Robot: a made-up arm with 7 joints.
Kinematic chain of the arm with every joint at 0, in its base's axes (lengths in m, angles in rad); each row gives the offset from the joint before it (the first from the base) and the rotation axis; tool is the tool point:
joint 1: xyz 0.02 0 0.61 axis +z
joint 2: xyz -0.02 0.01 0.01 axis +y
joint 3: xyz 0.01 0 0.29 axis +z
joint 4: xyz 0.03 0.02 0 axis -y
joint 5: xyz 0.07 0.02 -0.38 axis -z
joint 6: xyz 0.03 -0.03 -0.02 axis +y
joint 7: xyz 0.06 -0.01 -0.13 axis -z
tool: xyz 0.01 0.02 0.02
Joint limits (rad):
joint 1: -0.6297..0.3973
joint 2: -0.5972..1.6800
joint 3: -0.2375..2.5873
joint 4: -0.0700..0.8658
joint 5: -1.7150..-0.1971
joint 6: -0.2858..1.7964
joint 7: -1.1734..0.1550
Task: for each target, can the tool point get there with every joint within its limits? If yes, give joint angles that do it. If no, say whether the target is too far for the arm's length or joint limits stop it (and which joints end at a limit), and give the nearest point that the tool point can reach.
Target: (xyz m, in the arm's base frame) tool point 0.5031 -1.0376 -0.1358
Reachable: no: too far | nearest point 0.3197 -0.3077 0.2919 | short by 0.866 m
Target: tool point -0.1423 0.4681 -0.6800
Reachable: no: too far | nearest point -0.0180 0.2006 0.1003 | short by 0.834 m
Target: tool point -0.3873 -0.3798 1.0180
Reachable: no: joint limits stop it (at a limit: joint 1, joint 3, joint 4, joint 6, joint 7) | nearest point -0.3704 -0.0572 0.9068 | short by 0.342 m
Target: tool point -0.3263 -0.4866 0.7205
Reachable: no: joint limits stop it (at a limit: joint 1, joint 3, joint 4, joint 6, joint 7) | nearest point -0.1855 -0.1896 0.6700 | short by 0.333 m
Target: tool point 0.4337 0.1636 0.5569
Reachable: yes | joints -0.0232 0.0640 0.2174 0.7172 -1.2436 0.3637 -0.9794
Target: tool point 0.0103 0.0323 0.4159
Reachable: yes | joints -0.1199 0.4387 0.6305 0.0029 -1.0326 1.4670 -0.4150
